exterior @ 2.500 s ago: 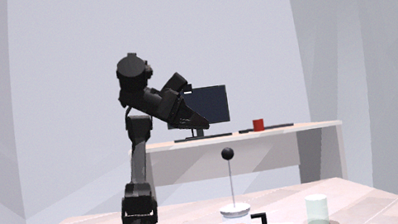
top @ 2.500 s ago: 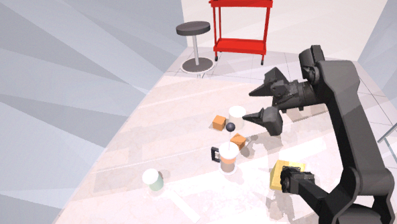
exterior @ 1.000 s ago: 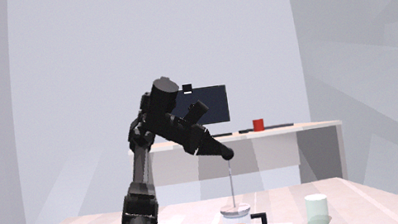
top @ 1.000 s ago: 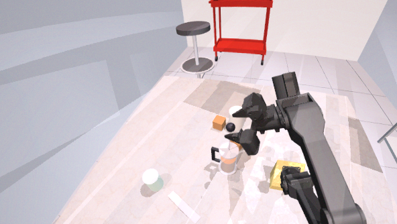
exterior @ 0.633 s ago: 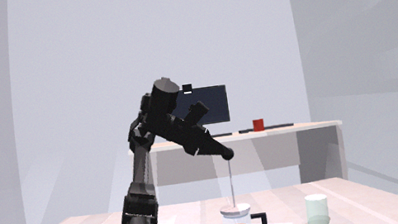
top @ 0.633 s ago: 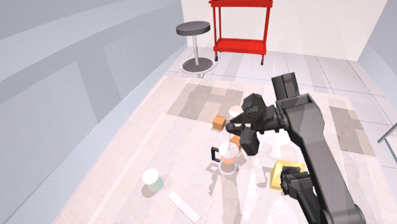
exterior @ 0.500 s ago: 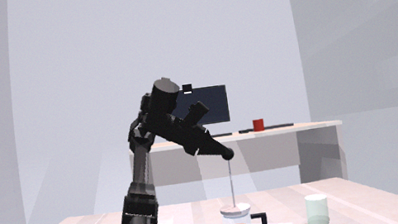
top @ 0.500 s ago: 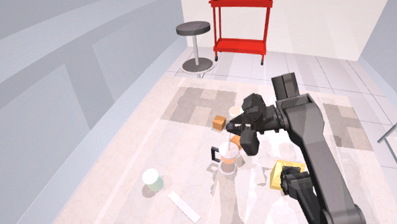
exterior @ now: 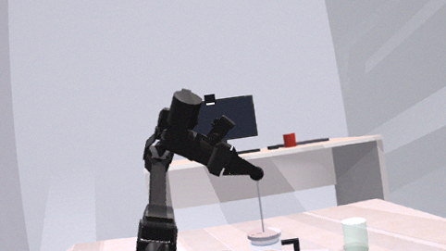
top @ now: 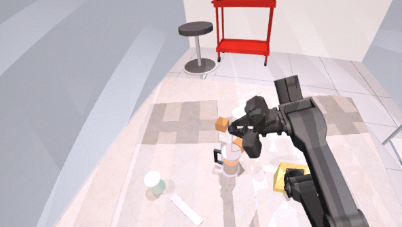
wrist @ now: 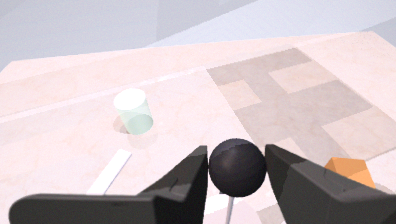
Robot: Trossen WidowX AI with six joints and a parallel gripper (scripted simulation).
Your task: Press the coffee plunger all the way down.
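The glass coffee press lies 13 cm below my gripper tip and 1 cm ahead of it. From my gripper tip the other things lie so: white cup (24 cm to the right, 21 cm below, 2 cm behind).
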